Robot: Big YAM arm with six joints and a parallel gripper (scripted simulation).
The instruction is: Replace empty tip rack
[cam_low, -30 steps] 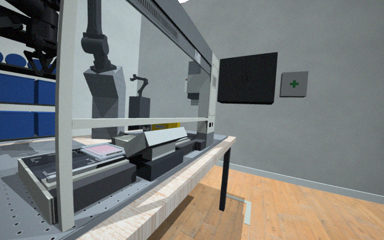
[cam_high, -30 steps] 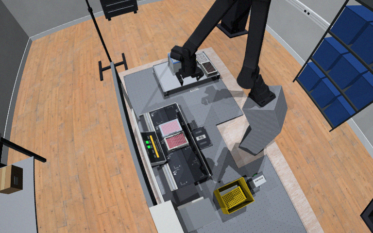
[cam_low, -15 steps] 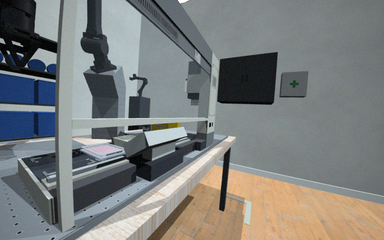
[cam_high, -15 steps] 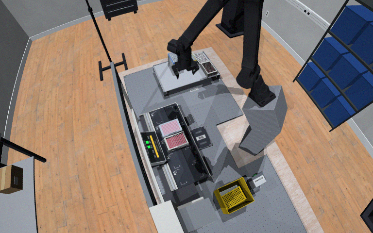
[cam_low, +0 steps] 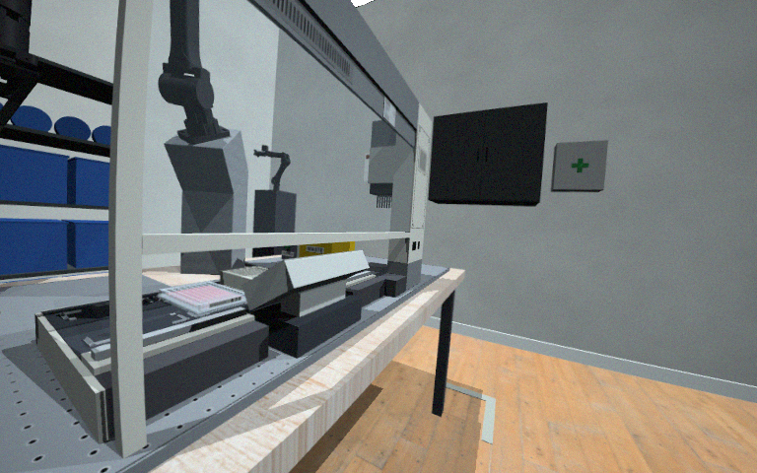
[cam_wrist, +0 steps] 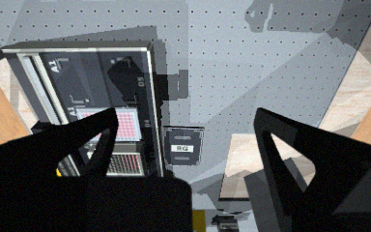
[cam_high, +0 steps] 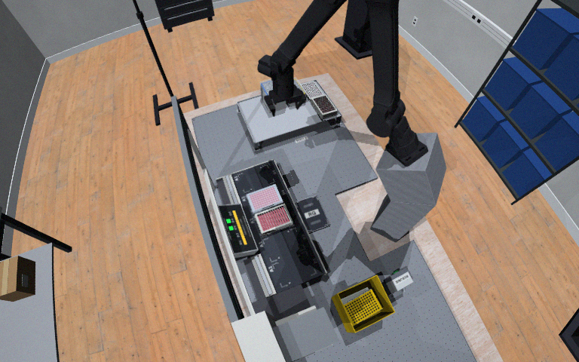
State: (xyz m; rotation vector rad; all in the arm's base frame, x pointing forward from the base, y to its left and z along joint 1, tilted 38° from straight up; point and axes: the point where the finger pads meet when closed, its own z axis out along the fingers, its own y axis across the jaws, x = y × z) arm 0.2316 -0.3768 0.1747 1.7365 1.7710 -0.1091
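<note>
My hand is 180 mm past the clear tip-rack cover, 270 mm to the left of it and 170 mm above it. Round my hand: shelf unit 120 mm behind, 210 mm to the right, 240 mm below; then shelf label 110 mm behind, 40 mm to the right, 290 mm below; then pink plate 190 mm ahead, 180 mm to the left, 240 mm below.
</note>
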